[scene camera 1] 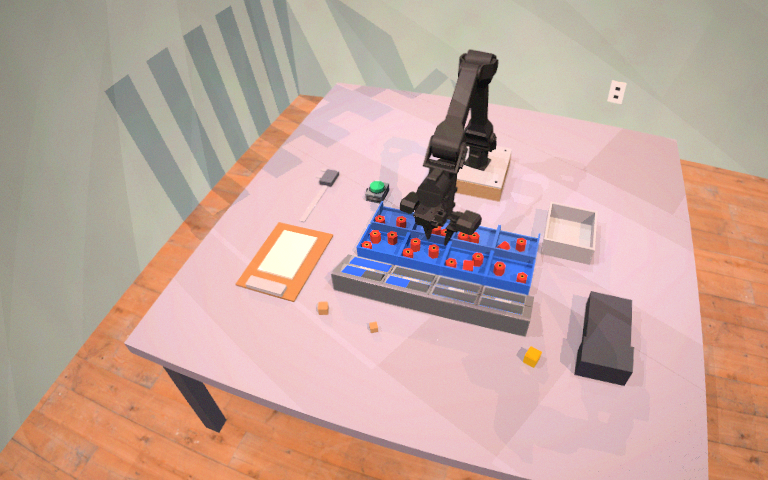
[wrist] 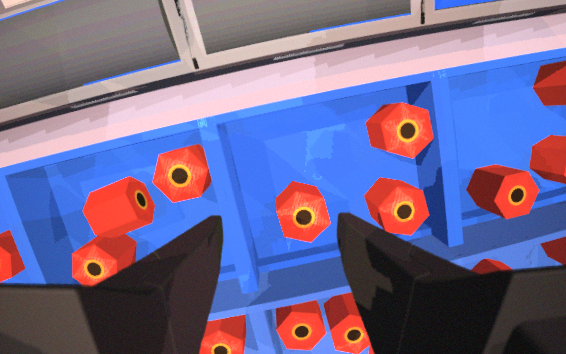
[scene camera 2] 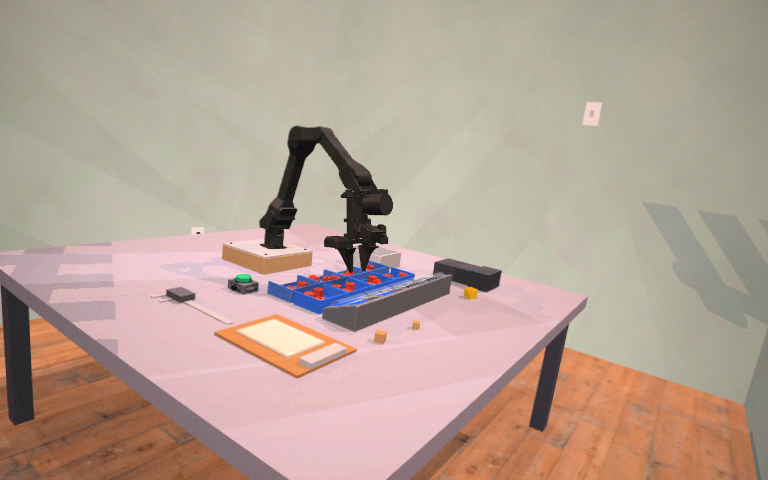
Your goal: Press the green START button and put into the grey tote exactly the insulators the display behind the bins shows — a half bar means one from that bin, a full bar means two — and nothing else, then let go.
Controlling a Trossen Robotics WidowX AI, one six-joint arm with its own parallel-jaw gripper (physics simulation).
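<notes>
The green START button stands left of the blue bins in scene camera 1. The grey display shows, in its leftmost panel, a full upper bar and a half lower bar; the second panel has a half lower bar. The other panels look unlit. My gripper is partly open and empty, above the bins. In the wrist view, an upright red insulator of the second front bin from the left shows between the fingertips, below them. The grey tote looks empty.
An orange clipboard lies left of the display. Two small orange cubes and a yellow cube lie in front. A dark block stands at the right. Other insulators stand or lie in neighbouring bins.
</notes>
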